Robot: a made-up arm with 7 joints. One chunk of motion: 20 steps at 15 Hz.
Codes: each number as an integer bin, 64 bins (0 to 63) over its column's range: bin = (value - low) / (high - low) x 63, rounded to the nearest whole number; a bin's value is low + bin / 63 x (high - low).
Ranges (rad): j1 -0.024..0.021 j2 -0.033..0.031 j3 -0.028..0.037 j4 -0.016..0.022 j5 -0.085..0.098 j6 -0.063..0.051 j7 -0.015..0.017
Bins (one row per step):
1: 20 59 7 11 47 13 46
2: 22 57 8 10 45 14 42
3: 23 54 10 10 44 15 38
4: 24 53 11 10 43 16 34
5: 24 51 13 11 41 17 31
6: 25 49 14 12 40 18 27
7: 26 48 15 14 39 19 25
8: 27 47 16 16 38 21 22
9: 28 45 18 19 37 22 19
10: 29 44 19 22 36 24 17
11: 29 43 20 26 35 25 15
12: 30 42 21 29 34 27 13
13: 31 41 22 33 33 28 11
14: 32 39 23 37 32 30 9
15: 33 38 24 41 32 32 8
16: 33 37 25 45 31 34 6
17: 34 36 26 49 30 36 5
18: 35 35 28 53 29 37 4
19: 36 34 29 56 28 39 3
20: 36 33 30 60 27 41 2
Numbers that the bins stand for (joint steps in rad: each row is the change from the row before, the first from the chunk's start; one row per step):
1: -0.00971 0.02694 -0.02078 -0.00937 0.05152 -0.03948 0.00837
2: -0.00829 0.02490 -0.01975 -0.00997 0.04571 -0.03767 0.00633
3: -0.00757 0.02186 -0.01768 -0.00997 0.04281 -0.03586 0.00430
4: -0.00686 0.02084 -0.01665 -0.00997 0.03990 -0.03405 0.00227
5: -0.00686 0.01881 -0.01459 -0.00937 0.03410 -0.03224 0.00075
6: -0.00614 0.01678 -0.01356 -0.00876 0.03119 -0.03043 -0.00129
7: -0.00543 0.01576 -0.01252 -0.00756 0.02829 -0.02862 -0.00230
8: -0.00471 0.01475 -0.01149 -0.00635 0.02538 -0.02500 -0.00383
9: -0.00400 0.01271 -0.00943 -0.00454 0.02248 -0.02319 -0.00535
10: -0.00329 0.01170 -0.00840 -0.00273 0.01957 -0.01957 -0.00637
11: -0.00329 0.01068 -0.00737 -0.00032 0.01667 -0.01776 -0.00738
12: -0.00257 0.00967 -0.00633 0.00149 0.01376 -0.01414 -0.00840
13: -0.00186 0.00865 -0.00530 0.00390 0.01086 -0.01233 -0.00941
14: -0.00114 0.00662 -0.00427 0.00632 0.00795 -0.00871 -0.01043
15: -0.00043 0.00560 -0.00324 0.00873 0.00795 -0.00510 -0.01094
16: -0.00043 0.00459 -0.00221 0.01114 0.00505 -0.00148 -0.01195
17: 0.00029 0.00357 -0.00117 0.01356 0.00214 0.00214 -0.01246
18: 0.00100 0.00256 0.00089 0.01597 -0.00076 0.00395 -0.01297
19: 0.00171 0.00154 0.00192 0.01778 -0.00367 0.00757 -0.01348
20: 0.00171 0.00052 0.00295 0.02019 -0.00657 0.01119 -0.01398

